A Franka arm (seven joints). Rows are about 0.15 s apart.
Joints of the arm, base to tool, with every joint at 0 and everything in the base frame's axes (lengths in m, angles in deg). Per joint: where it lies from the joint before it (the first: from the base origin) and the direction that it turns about. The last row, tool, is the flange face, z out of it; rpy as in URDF.
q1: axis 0 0 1 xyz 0.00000 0.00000 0.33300
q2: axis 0 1 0 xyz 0.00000 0.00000 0.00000
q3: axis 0 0 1 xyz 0.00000 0.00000 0.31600
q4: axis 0 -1 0 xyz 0.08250 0.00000 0.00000
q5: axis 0 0 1 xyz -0.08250 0.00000 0.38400
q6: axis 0 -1 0 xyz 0.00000 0.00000 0.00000
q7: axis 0 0 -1 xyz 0.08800 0.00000 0.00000
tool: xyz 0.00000 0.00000 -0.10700 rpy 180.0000 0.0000 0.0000
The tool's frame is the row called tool.
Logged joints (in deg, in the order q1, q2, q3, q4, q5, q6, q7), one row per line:
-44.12, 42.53, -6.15, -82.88, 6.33, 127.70, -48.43
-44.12, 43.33, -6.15, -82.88, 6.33, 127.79, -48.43
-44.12, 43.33, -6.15, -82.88, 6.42, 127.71, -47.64
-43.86, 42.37, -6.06, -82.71, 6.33, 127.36, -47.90
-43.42, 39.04, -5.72, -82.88, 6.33, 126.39, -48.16
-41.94, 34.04, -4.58, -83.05, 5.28, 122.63, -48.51
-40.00, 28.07, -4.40, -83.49, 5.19, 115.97, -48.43
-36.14, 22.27, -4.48, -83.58, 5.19, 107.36, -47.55
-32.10, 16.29, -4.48, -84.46, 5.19, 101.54, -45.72
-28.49, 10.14, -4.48, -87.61, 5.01, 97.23, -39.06
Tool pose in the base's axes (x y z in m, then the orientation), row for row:
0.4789, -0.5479, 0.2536, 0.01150, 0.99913, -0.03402, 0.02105
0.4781, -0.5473, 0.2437, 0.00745, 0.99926, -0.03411, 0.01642
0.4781, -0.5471, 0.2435, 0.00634, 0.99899, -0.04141, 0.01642
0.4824, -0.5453, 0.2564, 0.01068, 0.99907, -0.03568, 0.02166
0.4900, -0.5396, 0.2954, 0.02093, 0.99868, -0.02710, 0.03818
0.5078, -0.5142, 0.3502, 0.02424, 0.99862, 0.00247, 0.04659
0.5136, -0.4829, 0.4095, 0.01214, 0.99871, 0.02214, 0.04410
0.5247, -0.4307, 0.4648, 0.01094, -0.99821, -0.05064, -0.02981
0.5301, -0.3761, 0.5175, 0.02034, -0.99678, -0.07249, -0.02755
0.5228, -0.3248, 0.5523, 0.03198, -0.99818, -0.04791, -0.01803
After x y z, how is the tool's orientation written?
As a quaternion, w x y z.
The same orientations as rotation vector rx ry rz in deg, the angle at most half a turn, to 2 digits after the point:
178.54, -6.08, 3.76
179.02, -6.11, 2.94
179.10, -7.42, 2.94
178.62, -6.38, 3.87
177.41, -4.81, 6.78
177.03, 0.44, 8.26
178.39, 3.95, 7.88
-178.44, -9.05, -5.33
-177.13, -12.88, -4.90
-176.10, -8.45, -3.18

